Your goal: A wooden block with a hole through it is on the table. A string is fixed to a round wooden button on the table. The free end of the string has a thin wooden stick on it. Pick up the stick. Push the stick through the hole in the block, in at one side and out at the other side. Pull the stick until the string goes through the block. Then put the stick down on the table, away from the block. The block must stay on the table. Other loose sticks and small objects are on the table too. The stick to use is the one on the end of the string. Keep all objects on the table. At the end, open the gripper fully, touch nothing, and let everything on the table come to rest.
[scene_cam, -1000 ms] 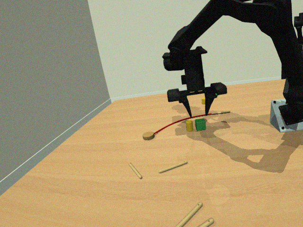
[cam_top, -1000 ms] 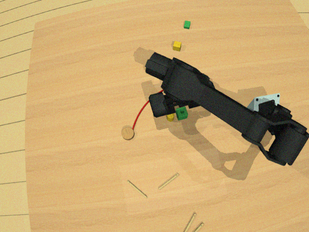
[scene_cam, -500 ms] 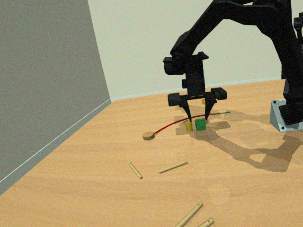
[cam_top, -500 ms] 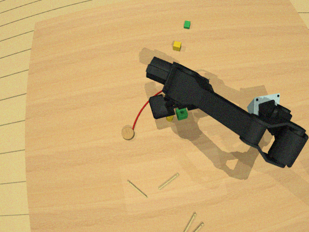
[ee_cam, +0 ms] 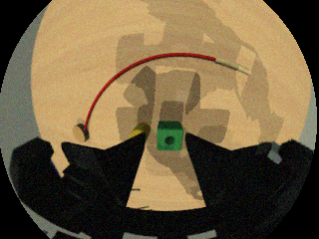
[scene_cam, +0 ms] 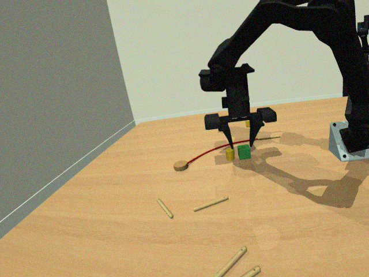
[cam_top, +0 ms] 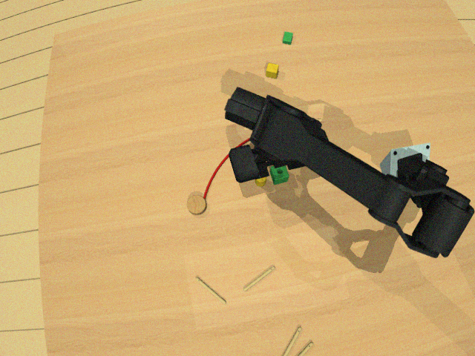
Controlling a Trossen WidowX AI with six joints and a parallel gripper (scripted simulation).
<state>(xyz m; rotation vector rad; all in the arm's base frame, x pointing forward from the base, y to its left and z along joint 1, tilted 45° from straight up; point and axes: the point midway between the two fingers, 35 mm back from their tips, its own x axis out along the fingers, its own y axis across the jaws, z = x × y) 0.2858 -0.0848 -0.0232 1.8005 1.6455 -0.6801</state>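
Now: the green block 1 cm below my gripper tip and 1 cm behind it. The rest, counted from my gripper tip: round wooden button: 18 cm ahead, 2 cm to the left, 2 cm below; then yellow cylinder: 3 cm ahead, 2 cm below; then thin stick: 11 cm to the right, 9 cm behind, 2 cm below.
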